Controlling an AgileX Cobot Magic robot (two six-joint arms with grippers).
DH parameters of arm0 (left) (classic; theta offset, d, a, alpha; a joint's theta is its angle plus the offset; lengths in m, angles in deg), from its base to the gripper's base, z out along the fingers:
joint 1: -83.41 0.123 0 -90
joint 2: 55.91 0 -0.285 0
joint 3: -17.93 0 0.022 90
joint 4: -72.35 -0.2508 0 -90
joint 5: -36.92 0 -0.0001 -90
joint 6: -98.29 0.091 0 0
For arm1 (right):
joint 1: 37.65 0.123 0 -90
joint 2: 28.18 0 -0.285 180
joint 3: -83.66 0 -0.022 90
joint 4: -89.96 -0.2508 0 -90
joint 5: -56.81 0 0.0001 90
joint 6: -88.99 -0.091 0 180
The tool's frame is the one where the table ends.
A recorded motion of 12 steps. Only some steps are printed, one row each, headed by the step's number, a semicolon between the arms.
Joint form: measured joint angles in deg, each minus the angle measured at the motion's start. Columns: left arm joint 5, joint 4, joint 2, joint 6, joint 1, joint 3; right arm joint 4, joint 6, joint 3, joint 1, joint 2, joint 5.
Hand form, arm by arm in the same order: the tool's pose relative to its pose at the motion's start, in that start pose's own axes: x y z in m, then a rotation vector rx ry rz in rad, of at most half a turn. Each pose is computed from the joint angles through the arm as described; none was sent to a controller.
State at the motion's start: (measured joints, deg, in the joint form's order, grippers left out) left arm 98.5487 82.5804 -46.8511 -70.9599 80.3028 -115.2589; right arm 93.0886 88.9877 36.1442 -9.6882 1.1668 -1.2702
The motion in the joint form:
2: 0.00 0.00 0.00 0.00 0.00 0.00; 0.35 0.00 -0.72 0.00 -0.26 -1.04
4: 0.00 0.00 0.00 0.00 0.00 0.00; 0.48 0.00 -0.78 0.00 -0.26 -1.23
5: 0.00 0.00 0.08 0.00 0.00 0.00; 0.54 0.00 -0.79 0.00 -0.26 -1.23
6: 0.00 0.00 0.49 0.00 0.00 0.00; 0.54 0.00 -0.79 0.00 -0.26 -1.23
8: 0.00 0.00 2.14 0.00 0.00 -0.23; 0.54 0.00 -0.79 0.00 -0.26 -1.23
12: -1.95 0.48 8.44 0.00 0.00 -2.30; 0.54 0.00 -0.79 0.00 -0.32 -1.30
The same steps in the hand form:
2: 0.0000 0.0000 0.0000 0.0000 0.0000 0.0000; 0.0045 -0.0003 0.0021 0.0050 0.0262 -0.0036
4: 0.0000 0.0000 0.0000 0.0000 0.0000 0.0000; 0.0051 -0.0005 0.0023 0.0069 0.0305 -0.0048
5: -0.0001 0.0000 0.0002 0.0001 0.0014 -0.0002; 0.0051 -0.0005 0.0024 0.0078 0.0307 -0.0054
6: -0.0007 0.0003 0.0012 0.0009 0.0084 -0.0013; 0.0051 -0.0005 0.0024 0.0078 0.0307 -0.0054
8: -0.0036 0.0011 0.0044 0.0034 0.0328 -0.0052; 0.0051 -0.0005 0.0024 0.0078 0.0307 -0.0054
12: -0.0218 0.0040 0.0136 0.0111 0.0705 -0.0211; 0.0053 -0.0005 0.0022 0.0078 0.0309 -0.0053

